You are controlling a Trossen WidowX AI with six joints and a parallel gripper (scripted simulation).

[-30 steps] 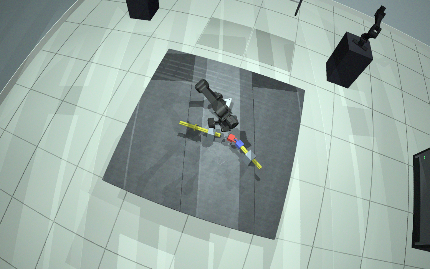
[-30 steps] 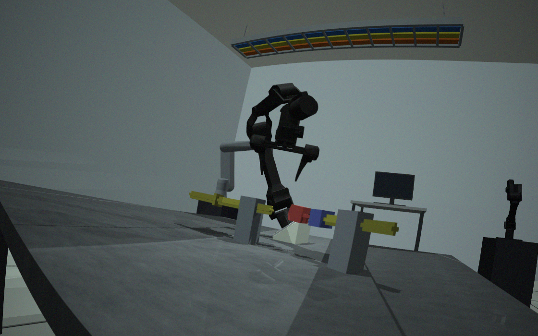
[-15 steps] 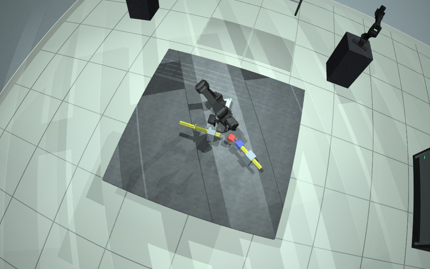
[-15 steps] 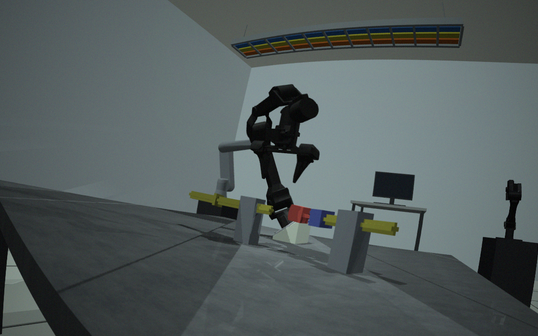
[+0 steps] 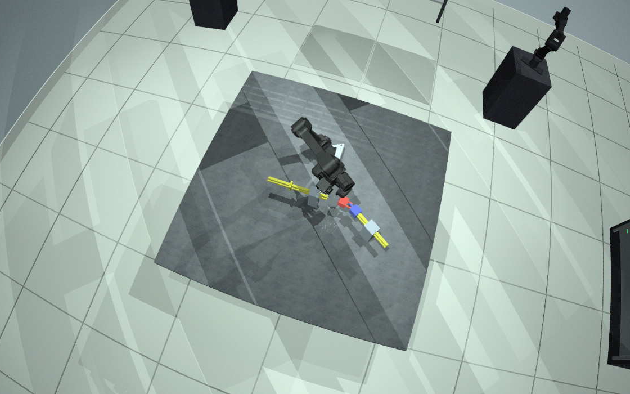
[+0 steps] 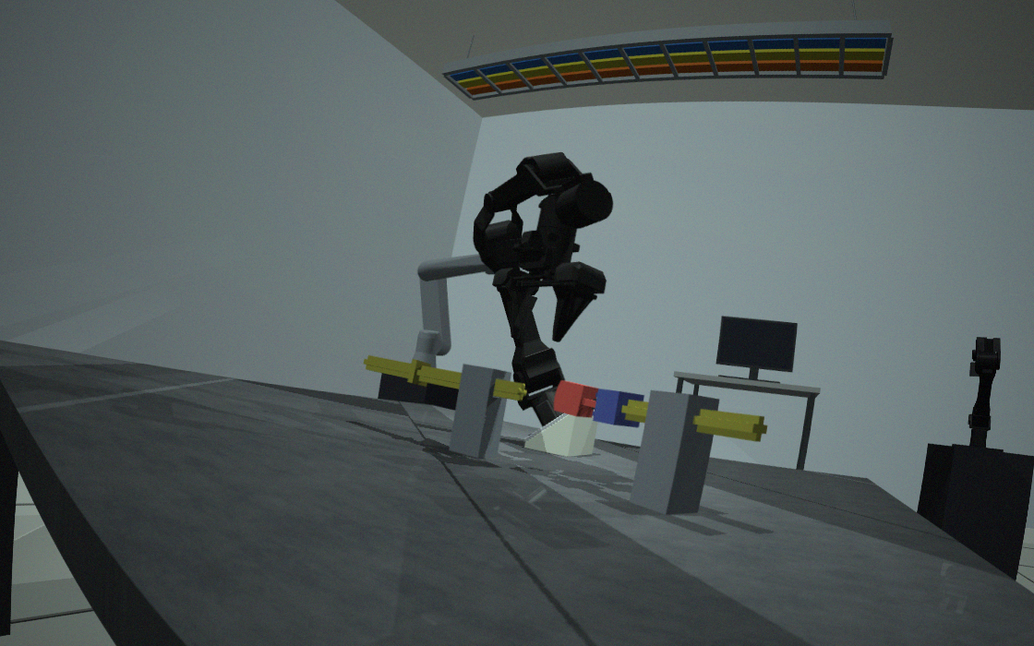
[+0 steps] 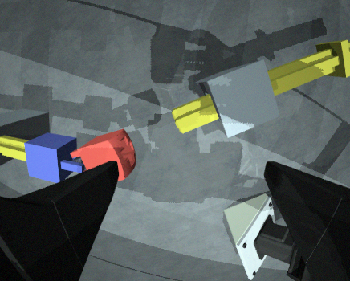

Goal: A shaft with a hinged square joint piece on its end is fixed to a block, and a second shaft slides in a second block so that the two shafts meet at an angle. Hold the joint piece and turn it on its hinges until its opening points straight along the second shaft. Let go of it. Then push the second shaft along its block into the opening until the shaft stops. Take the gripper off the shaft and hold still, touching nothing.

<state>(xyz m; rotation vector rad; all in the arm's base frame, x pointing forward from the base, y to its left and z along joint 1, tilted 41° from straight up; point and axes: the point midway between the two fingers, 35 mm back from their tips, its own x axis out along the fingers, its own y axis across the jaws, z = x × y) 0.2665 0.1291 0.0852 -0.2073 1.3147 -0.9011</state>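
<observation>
Now: the red joint piece 2 cm ahead of my gripper tip, 9 cm to the left of it and 7 cm below it.
</observation>
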